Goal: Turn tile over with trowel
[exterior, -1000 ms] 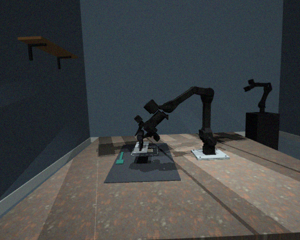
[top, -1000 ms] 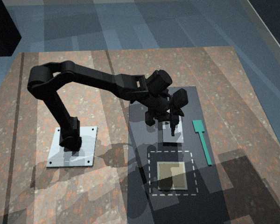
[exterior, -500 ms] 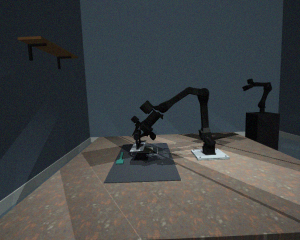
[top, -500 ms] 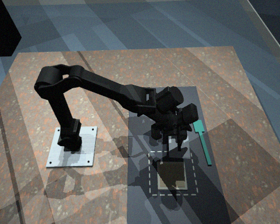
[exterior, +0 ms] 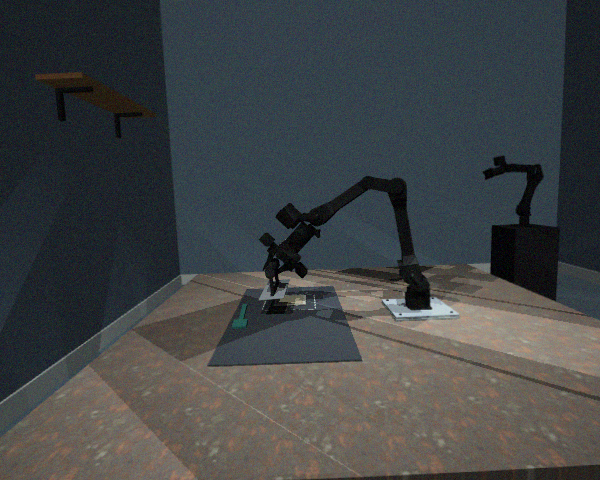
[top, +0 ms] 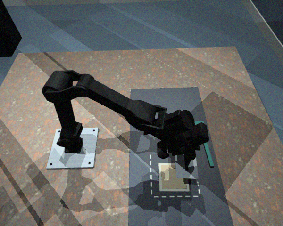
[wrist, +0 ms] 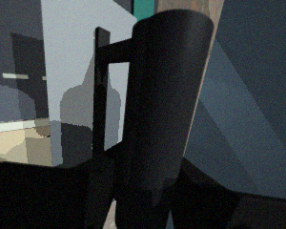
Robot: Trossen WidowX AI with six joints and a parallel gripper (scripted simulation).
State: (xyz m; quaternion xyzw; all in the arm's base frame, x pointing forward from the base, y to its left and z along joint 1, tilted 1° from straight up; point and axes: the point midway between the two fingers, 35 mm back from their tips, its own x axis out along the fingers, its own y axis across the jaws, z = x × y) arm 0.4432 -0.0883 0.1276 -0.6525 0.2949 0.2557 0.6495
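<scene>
My gripper tip is 13 cm above the grey mat, 9 cm to the right of it and 7 cm past it. The rest, counted from my gripper tip: dark trowel (3 cm behind, 1 cm below); tile (11 cm below, 7 cm behind, 5 cm to the right); green spatula-shaped tool (11 cm to the left, 10 cm below, 7 cm ahead).
</scene>
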